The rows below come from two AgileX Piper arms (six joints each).
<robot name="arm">
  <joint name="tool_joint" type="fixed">
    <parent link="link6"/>
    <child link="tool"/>
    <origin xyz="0 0 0" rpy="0 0 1.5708"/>
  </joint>
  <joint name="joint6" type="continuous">
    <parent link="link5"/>
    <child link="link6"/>
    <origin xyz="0 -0.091 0" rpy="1.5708 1.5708 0"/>
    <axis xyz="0 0 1"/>
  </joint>
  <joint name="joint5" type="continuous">
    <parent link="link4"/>
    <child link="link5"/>
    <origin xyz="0 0 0" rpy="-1.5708 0 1.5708"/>
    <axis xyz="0 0 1"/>
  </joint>
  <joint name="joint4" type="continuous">
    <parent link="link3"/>
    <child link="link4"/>
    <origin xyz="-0.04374 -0.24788 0" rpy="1.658 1.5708 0"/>
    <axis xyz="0 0 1"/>
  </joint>
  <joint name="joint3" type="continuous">
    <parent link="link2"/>
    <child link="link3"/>
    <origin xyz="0.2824 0.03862 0" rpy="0 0 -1.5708"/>
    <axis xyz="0 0 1"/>
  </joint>
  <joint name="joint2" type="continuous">
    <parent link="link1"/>
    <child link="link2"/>
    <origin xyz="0 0 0" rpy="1.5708 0 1.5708"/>
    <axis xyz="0 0 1"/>
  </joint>
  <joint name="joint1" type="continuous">
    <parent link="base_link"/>
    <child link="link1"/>
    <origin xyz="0 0 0.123" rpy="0 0 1.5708"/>
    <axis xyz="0 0 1"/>
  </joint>
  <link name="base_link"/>
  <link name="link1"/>
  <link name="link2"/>
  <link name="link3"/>
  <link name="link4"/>
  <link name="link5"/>
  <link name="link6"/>
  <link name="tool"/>
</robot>
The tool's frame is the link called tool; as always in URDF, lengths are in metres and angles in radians. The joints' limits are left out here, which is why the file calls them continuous.
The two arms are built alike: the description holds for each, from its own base.
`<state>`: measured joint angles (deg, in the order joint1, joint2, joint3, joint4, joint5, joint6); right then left.
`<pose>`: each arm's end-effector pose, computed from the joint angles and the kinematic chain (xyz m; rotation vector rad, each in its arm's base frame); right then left.
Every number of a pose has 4 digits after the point. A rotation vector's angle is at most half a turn.
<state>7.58 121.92 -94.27 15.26 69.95 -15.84 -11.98 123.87 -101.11 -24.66 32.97 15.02</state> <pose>0.4124 0.0776 0.1779 0.4790 -3.0527 -0.3892 0.4789 -0.1227 0.2142 0.2317 2.4162 -0.4202</pose>
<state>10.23 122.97 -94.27 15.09 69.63 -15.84 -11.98 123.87 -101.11 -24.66 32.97 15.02</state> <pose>0.4098 0.0965 0.1701 0.5435 -3.0239 -0.3808 0.4789 -0.1227 0.2142 0.2317 2.4162 -0.4202</pose>
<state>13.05 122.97 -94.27 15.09 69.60 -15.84 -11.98 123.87 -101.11 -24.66 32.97 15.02</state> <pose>0.4046 0.1166 0.1701 0.6166 -3.0045 -0.3783 0.4789 -0.1227 0.2142 0.2317 2.4162 -0.4202</pose>
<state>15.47 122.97 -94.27 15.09 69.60 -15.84 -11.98 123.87 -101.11 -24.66 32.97 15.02</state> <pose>0.3993 0.1336 0.1701 0.6788 -2.9861 -0.3759 0.4789 -0.1227 0.2142 0.2317 2.4162 -0.4202</pose>
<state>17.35 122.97 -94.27 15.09 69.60 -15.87 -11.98 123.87 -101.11 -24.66 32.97 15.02</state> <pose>0.3947 0.1466 0.1701 0.7276 -2.9707 -0.3740 0.4789 -0.1227 0.2142 0.2317 2.4162 -0.4202</pose>
